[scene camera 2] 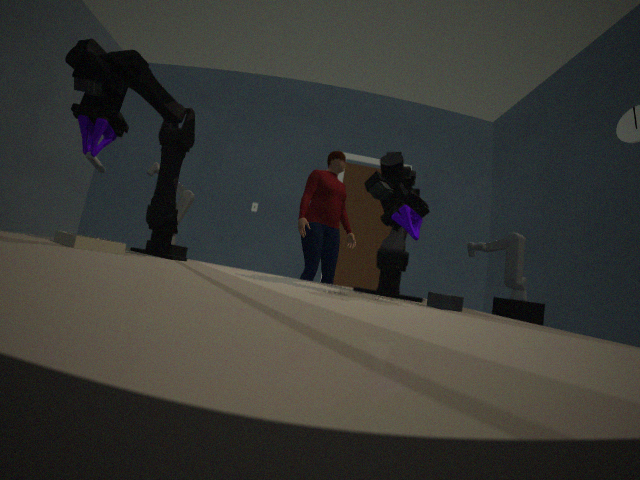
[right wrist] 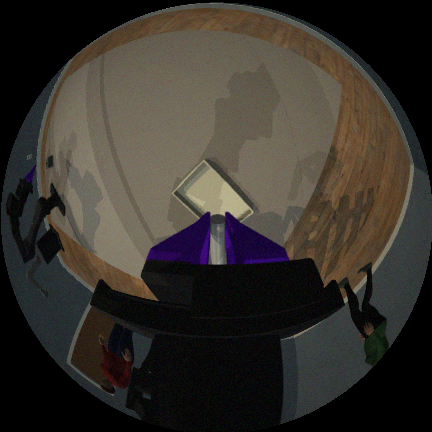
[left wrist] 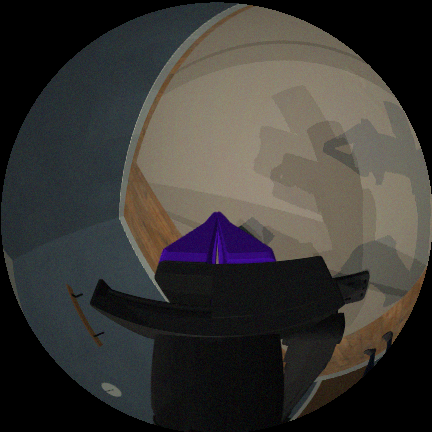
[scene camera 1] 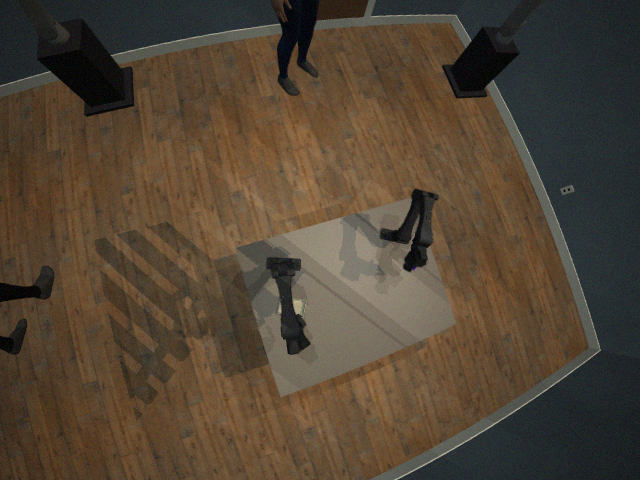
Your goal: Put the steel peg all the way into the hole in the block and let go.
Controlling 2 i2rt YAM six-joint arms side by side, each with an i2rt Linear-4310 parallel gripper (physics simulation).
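Places are measured from the left arm's base along level axes (x left, y back, z up), in millimetres.
Where they show: left gripper, fingertip midpoint: (scene camera 2: 415, 238) (right wrist: 35, 165) (left wrist: 216, 217) (scene camera 1: 413, 269); right gripper, fingertip midpoint: (scene camera 2: 88, 155) (right wrist: 217, 217); left arm's base, link origin: (scene camera 2: 387, 296) (right wrist: 56, 198) (scene camera 1: 394, 236); right arm's base, link origin: (scene camera 2: 157, 255).
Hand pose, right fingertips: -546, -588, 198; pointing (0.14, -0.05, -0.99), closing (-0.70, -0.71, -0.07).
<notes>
Each offset is from my right fingertips to the top centre of the thing, as dx, dy, dz.
The steel peg {-26, +26, +9} (scene camera 2: 96, 163) (right wrist: 217, 242) is a pale grey cylinder. It is held off the table, slanting down to the right in scene camera 2. My right gripper (scene camera 2: 90, 154) (right wrist: 217, 217) is shut on the peg, which sticks out past the fingertips. My left gripper (scene camera 2: 416, 237) (left wrist: 216, 217) is shut and empty, above the table. The block {+701, +457, -164} (scene camera 2: 445, 301) (left wrist: 261, 231) (right wrist: 49, 161) is small and dark grey. It sits on the table, right of the left arm's base in scene camera 2, and partly behind the left fingers in the left wrist view. Its hole cannot be made out.
A cream open tray {-25, +55, -173} (scene camera 1: 299, 306) (scene camera 2: 100, 244) (right wrist: 189, 177) lies on the table near the right arm, well apart from the block. In the right wrist view the fingertips overlap its near corner. Arm shadows cross the table. People stand beyond the table.
</notes>
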